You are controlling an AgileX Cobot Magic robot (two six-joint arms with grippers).
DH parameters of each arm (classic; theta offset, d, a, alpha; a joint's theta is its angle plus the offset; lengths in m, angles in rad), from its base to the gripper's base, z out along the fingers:
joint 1: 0 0.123 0 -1.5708
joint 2: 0.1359 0 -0.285 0
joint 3: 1.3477 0 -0.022 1.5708
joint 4: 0 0.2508 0 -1.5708
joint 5: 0 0 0.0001 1.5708
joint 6: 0 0.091 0 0
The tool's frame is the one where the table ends.
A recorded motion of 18 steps. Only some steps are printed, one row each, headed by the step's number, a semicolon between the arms.
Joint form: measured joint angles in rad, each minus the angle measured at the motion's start. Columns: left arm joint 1, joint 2, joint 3, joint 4, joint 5, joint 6; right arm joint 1, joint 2, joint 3, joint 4, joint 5, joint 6.
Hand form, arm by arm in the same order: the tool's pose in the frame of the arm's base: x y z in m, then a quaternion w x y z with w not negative. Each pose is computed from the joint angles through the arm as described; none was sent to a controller.
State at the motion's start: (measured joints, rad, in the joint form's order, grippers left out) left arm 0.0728 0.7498 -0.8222 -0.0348 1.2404 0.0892; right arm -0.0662 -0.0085 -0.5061 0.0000 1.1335 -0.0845
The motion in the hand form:
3: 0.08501 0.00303 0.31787 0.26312 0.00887 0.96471 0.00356; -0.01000 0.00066 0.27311 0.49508 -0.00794 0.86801 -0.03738
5: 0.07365 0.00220 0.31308 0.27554 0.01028 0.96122 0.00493; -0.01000 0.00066 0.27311 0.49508 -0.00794 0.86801 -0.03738
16: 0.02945 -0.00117 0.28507 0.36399 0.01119 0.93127 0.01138; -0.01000 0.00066 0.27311 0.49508 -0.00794 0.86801 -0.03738
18: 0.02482 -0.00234 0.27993 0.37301 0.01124 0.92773 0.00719; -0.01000 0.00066 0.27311 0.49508 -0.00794 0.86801 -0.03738
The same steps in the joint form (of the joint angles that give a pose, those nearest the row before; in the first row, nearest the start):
3: 0.0000 -0.1033 0.0587 -0.0019 0.0033 0.0043; 0.0000 0.0000 0.0000 0.0000 0.0000 0.0000
5: 0.0000 -0.1621 0.0916 -0.0019 0.0032 0.0068; 0.0000 0.0000 0.0000 0.0000 0.0000 0.0000
16: 0.0001 -0.4540 0.2500 -0.0044 -0.0505 0.0081; 0.0000 0.0000 0.0000 0.0000 0.0000 0.0000
18: 0.0001 -0.4912 0.2723 -0.0143 -0.0542 0.0081; 0.0000 0.0000 0.0000 0.0000 0.0000 0.0000

